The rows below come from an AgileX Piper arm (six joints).
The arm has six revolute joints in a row. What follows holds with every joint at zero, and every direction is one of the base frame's.
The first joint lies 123 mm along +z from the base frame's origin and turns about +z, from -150 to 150 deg.
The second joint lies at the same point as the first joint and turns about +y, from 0 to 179.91 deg.
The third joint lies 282.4 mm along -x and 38.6 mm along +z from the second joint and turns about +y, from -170 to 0 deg.
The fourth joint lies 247.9 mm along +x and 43.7 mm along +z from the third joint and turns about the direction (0.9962, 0, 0.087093), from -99.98 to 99.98 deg.
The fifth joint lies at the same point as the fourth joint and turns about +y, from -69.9 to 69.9 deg.
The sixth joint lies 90.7 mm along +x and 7.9 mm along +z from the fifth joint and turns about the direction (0.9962, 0, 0.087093), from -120 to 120 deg.
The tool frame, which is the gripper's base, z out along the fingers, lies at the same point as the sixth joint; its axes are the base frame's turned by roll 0, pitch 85.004 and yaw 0 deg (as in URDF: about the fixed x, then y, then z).
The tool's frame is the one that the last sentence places.
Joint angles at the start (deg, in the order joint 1, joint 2, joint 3, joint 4, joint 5, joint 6):
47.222 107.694 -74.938 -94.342 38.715 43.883
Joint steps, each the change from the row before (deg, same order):
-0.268 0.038 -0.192 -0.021 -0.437 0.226
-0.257 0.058 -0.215 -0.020 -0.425 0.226
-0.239 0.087 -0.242 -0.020 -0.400 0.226
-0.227 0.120 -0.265 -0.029 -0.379 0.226
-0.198 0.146 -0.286 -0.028 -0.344 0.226
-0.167 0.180 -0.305 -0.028 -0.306 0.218
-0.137 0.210 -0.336 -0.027 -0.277 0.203
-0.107 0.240 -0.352 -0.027 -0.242 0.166
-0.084 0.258 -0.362 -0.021 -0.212 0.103
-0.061 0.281 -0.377 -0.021 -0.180 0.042
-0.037 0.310 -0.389 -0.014 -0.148 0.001
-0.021 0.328 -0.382 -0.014 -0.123 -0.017
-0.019 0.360 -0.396 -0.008 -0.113 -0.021
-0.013 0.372 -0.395 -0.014 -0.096 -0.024
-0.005 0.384 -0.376 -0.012 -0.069 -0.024
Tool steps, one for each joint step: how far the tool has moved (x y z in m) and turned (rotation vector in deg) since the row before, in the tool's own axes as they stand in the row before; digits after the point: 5 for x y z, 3 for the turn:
0.00026 -0.00111 0.00117 -0.101 -0.165 0.391
0.00016 -0.00106 0.00119 -0.095 -0.167 0.390
0.00004 -0.00097 0.00123 -0.085 -0.164 0.382
-0.00004 -0.00085 0.00131 -0.076 -0.159 0.364
-0.00018 -0.00071 0.00131 -0.066 -0.156 0.351
-0.00032 -0.00050 0.00133 -0.061 -0.148 0.324
-0.00050 -0.00036 0.00134 -0.052 -0.154 0.300
-0.00062 -0.00016 0.00135 -0.048 -0.148 0.244
-0.00070 -0.00003 0.00134 -0.044 -0.140 0.174
-0.00080 0.00012 0.00135 -0.035 -0.133 0.100
-0.00087 0.00032 0.00138 -0.036 -0.119 0.047
-0.00086 0.00051 0.00140 -0.040 -0.102 0.009
-0.00085 0.00066 0.00153 -0.047 -0.085 -0.001
-0.00083 0.00076 0.00156 -0.043 -0.074 -0.018
-0.00074 0.00093 0.00158 -0.047 -0.045 -0.037

